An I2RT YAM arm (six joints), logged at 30 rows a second.
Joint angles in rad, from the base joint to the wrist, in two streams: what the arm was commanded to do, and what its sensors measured. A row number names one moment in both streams.
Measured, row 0:
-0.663 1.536 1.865 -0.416 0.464 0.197
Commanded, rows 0 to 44:
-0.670 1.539 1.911 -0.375 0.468 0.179
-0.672 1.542 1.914 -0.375 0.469 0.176
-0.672 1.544 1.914 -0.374 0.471 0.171
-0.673 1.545 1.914 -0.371 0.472 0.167
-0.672 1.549 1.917 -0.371 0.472 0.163
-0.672 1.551 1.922 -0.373 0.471 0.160
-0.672 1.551 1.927 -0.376 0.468 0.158
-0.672 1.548 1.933 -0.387 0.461 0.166
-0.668 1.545 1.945 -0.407 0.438 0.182
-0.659 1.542 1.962 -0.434 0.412 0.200
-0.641 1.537 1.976 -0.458 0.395 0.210
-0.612 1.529 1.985 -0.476 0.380 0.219
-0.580 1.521 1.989 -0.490 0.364 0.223
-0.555 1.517 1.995 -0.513 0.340 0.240
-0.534 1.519 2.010 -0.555 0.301 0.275
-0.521 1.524 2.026 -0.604 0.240 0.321
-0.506 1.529 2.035 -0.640 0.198 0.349
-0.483 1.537 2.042 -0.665 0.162 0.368
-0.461 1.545 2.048 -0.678 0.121 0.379
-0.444 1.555 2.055 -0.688 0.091 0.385
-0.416 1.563 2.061 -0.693 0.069 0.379
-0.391 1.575 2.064 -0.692 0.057 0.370
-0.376 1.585 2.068 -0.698 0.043 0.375
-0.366 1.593 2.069 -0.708 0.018 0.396
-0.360 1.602 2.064 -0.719 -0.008 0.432
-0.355 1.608 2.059 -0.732 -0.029 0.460
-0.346 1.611 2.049 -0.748 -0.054 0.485
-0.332 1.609 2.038 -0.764 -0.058 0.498
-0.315 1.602 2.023 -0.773 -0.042 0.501
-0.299 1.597 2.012 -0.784 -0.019 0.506
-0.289 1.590 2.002 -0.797 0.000 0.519
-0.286 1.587 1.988 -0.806 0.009 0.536
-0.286 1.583 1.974 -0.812 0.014 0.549
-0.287 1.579 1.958 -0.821 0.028 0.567
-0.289 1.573 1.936 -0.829 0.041 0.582
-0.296 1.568 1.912 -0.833 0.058 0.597
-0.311 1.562 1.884 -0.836 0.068 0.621
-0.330 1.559 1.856 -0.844 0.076 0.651
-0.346 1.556 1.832 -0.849 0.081 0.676
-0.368 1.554 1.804 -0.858 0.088 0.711
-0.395 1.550 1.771 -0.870 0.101 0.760
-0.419 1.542 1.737 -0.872 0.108 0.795
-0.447 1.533 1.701 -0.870 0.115 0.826
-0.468 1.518 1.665 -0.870 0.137 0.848
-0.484 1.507 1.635 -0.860 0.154 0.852
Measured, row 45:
-0.452 1.544 1.702 -0.826 0.159 0.702
